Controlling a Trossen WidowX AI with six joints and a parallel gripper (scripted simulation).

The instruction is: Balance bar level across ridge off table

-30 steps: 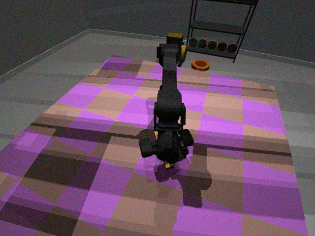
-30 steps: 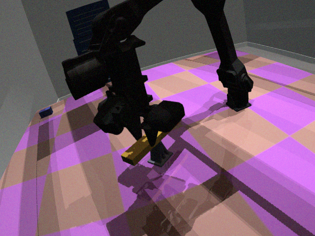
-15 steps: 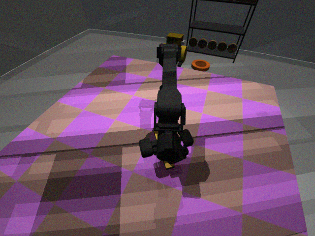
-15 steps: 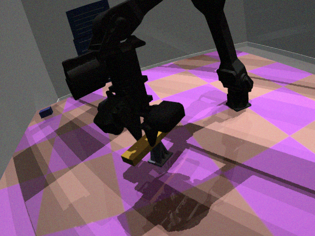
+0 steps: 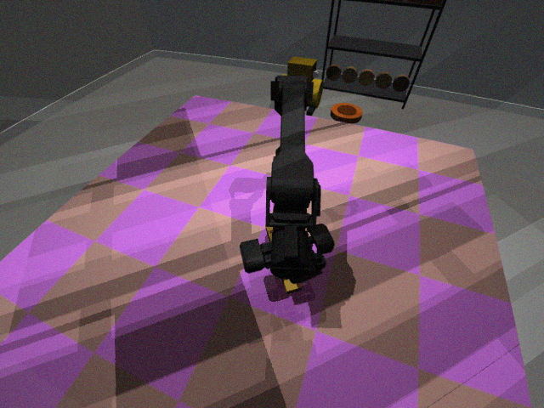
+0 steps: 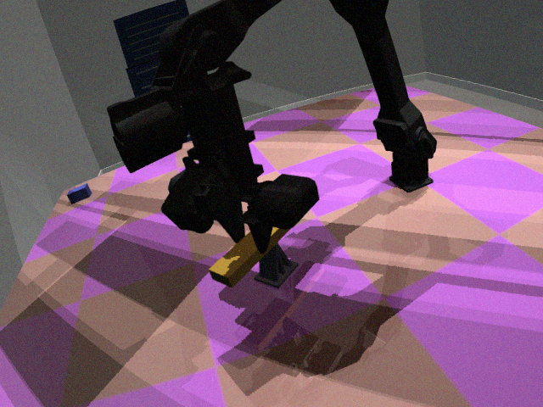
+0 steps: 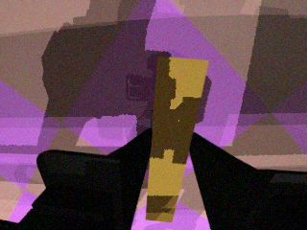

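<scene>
The yellow bar is 2 cm to the right of my gripper tip and 2 cm behind it. The rest, counted from my gripper tip: blue block: 61 cm to the right, 41 cm ahead, 5 cm below.
</scene>
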